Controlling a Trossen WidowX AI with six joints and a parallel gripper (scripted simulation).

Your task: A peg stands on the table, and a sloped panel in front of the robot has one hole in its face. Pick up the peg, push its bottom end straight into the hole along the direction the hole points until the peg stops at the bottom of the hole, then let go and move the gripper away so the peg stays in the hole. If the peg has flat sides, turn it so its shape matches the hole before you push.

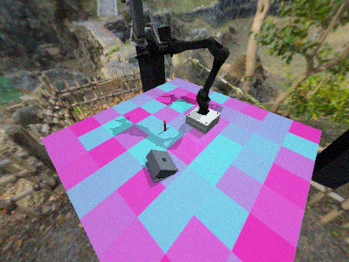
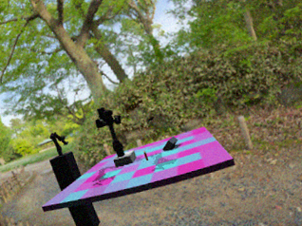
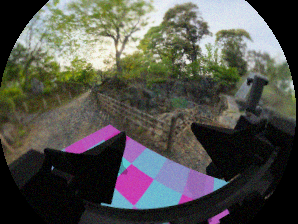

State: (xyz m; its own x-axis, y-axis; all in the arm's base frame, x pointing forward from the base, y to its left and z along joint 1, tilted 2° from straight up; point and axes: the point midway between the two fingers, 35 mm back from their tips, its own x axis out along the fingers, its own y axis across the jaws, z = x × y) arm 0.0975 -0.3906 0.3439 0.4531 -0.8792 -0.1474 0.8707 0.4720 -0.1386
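Now: gripper tip 340 mm above the red peg, 280 mm to the right of it and 120 mm short of it. From my gripper tip the other things lie so: dark grey sloped panel 430 mm to the left, 360 mm below, 350 mm ahead.
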